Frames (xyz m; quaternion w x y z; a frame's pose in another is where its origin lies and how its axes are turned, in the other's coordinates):
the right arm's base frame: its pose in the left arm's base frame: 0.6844 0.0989 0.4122 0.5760 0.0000 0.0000 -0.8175
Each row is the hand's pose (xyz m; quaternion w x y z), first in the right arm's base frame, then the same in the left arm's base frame.
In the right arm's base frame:
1: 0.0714 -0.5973 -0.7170 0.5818 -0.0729 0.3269 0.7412
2: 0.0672 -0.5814 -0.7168 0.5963 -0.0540 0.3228 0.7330
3: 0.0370 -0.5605 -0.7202 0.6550 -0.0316 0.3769 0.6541
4: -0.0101 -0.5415 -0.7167 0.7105 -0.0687 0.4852 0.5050
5: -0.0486 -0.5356 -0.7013 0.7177 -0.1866 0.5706 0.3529
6: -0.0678 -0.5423 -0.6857 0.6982 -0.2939 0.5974 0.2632
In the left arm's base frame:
1: 0.0979 0.2327 -0.3048 0.9410 0.2252 0.2479 -0.0487
2: 0.1143 0.2313 -0.3046 0.9427 0.2328 0.2301 -0.0653
3: 0.1441 0.2527 -0.3080 0.9120 0.2899 0.2429 -0.1587
4: 0.1779 0.2906 -0.3045 0.8221 0.3571 0.3356 -0.2899
5: 0.1964 0.3249 -0.2891 0.7018 0.3590 0.4812 -0.3834
6: 0.1965 0.3452 -0.2735 0.6173 0.3191 0.5843 -0.4192

